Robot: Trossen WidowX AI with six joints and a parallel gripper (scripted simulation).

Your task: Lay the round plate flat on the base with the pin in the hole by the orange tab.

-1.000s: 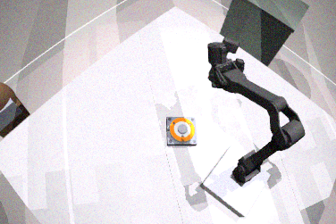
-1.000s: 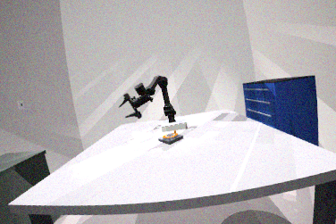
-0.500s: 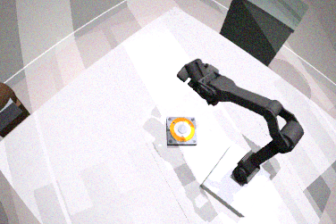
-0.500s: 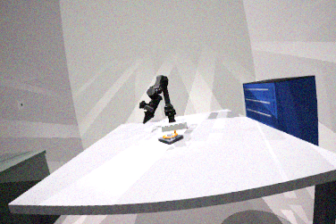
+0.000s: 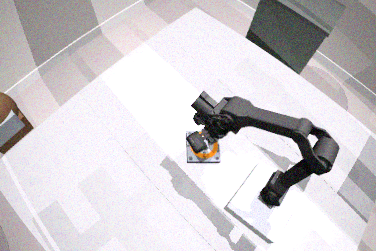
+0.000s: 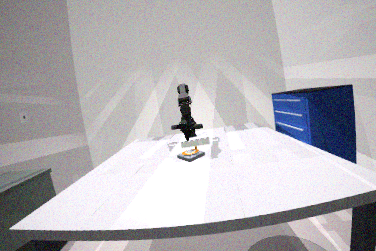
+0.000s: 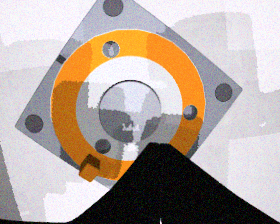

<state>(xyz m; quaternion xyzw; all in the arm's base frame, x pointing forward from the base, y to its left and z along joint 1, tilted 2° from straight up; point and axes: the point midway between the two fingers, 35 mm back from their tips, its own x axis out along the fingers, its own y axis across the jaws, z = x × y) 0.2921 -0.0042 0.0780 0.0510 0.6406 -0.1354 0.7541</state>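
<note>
The round plate lies 10 mm behind my gripper tip, 20 mm to the left of it and 60 mm below it. The rest, counted from my gripper tip: dark grey square base (10 mm ahead, 10 mm to the left, 80 mm below).
</note>
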